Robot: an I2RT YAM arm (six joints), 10 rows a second.
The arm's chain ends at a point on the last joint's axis. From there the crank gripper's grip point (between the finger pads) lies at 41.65 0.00 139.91 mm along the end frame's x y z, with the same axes.
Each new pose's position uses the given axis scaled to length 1; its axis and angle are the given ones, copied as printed.
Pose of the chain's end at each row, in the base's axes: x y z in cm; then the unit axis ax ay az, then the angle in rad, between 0 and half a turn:
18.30 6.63 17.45 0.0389 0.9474 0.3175 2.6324
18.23 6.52 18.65 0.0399 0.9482 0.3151 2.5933
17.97 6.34 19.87 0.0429 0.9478 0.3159 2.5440
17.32 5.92 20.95 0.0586 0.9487 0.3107 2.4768
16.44 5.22 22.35 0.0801 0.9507 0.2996 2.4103
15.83 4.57 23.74 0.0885 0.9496 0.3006 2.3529
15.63 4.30 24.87 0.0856 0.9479 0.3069 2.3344
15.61 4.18 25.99 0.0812 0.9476 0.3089 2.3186
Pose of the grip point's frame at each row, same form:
21.46 15.18 6.05 0.0389 0.9474 0.3175 2.6324
21.93 14.95 7.32 0.0399 0.9482 0.3151 2.5933
22.35 14.70 8.74 0.0429 0.9478 0.3159 2.5440
22.71 14.00 10.05 0.0586 0.9487 0.3107 2.4768
22.86 12.81 11.66 0.0801 0.9507 0.2996 2.4103
23.01 11.99 13.42 0.0885 0.9496 0.3006 2.3529
23.00 11.81 14.76 0.0856 0.9479 0.3069 2.3344
23.13 11.71 16.00 0.0812 0.9476 0.3089 2.3186

